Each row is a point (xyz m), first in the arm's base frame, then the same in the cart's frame.
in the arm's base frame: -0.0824 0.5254 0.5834
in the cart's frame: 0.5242 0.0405 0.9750
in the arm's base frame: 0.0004 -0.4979 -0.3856
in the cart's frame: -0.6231 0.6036 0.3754
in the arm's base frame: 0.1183 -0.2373 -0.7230
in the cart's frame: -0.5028 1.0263 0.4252
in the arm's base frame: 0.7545 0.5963 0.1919
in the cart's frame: 0.8246 0.6219 0.3189
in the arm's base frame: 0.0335 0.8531 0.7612
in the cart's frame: 0.9065 0.0152 1.0504
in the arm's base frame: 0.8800 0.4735 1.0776
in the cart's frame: 1.1533 -0.1966 0.1258
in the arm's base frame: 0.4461 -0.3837 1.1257
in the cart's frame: 0.3002 -0.6298 0.0262
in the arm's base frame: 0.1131 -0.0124 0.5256
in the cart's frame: 0.1798 -0.0388 0.5213
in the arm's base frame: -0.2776 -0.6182 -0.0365
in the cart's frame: -0.7080 0.1785 0.5359
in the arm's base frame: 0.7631 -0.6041 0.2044
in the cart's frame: -0.0937 0.2131 -0.3375
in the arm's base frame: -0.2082 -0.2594 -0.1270
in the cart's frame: -0.4341 0.3971 0.6736
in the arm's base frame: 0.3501 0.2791 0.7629
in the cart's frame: 0.6172 -0.1014 0.4739
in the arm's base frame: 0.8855 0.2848 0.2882
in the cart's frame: 0.6869 0.4618 0.0380
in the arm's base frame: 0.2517 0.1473 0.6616
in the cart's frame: 0.4261 -0.0765 0.4878
